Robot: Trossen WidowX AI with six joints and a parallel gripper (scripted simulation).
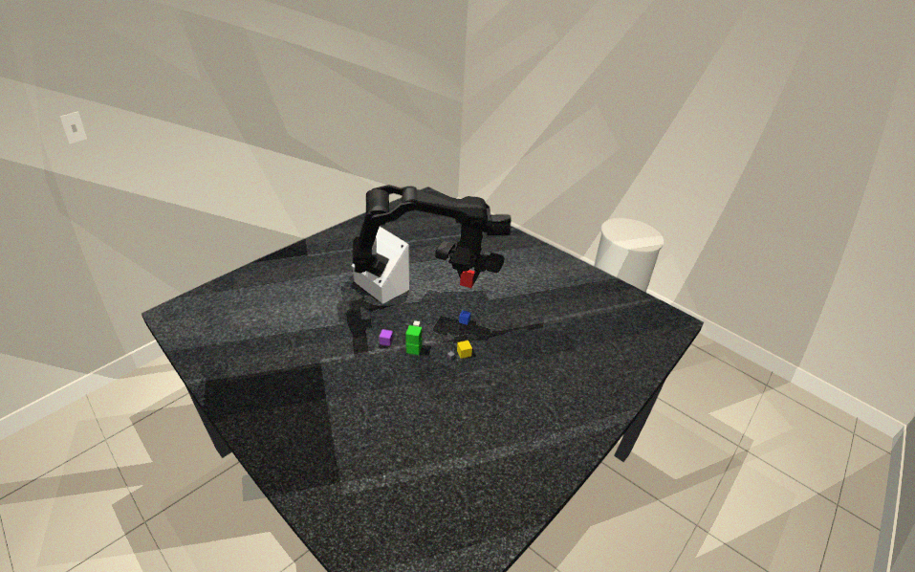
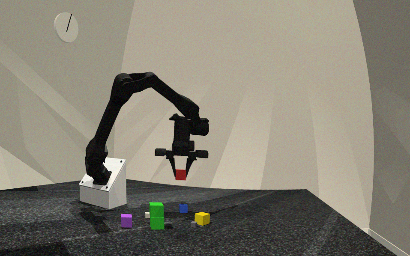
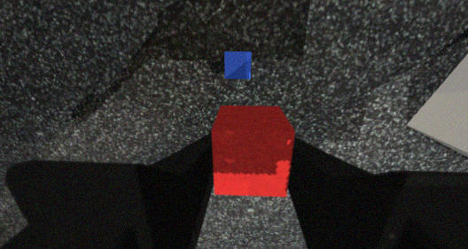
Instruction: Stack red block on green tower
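The purple block lies 250 mm to the right of my gripper tip, 110 mm below it and 80 mm behind it. From my gripper tip the other things lie so: blue block 110 mm below, 30 mm to the right, 20 mm ahead; red block 10 mm above; small white cube 150 mm to the right, 110 mm below, 60 mm behind.
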